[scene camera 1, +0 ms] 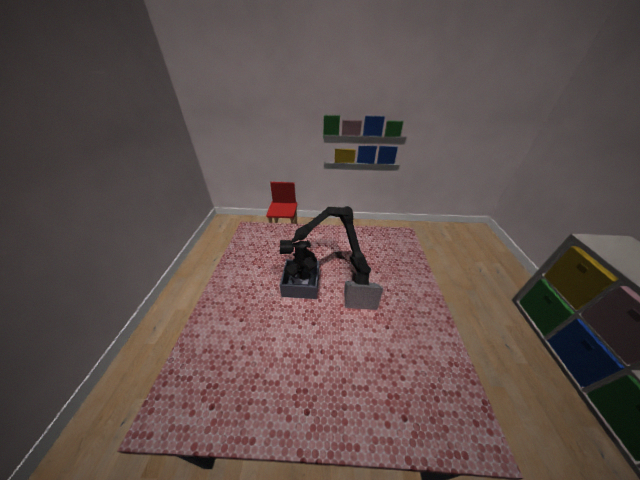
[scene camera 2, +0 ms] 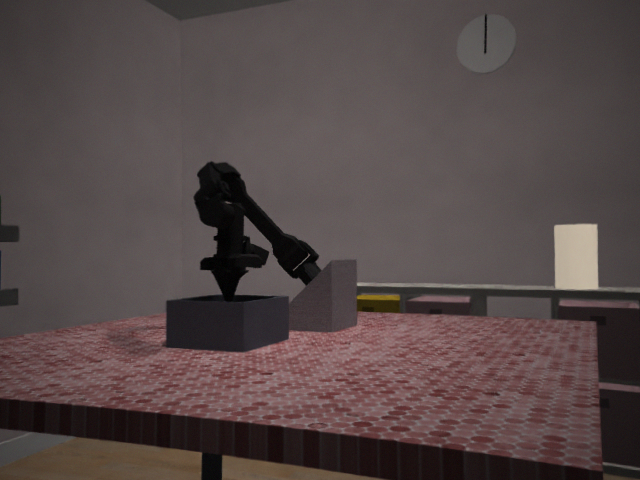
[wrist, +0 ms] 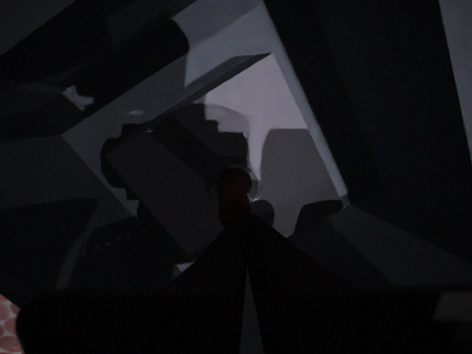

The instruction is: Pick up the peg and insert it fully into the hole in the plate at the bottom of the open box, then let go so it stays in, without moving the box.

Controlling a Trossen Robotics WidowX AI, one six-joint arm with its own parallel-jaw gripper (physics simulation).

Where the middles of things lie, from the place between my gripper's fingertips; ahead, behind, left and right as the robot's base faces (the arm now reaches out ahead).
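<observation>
I can see the grey box [scene camera 2: 249,322], and my gripper is 4 cm above it. There is a light plate [wrist: 248,119] as well, which, counted from my hand, is 5 cm below.
</observation>
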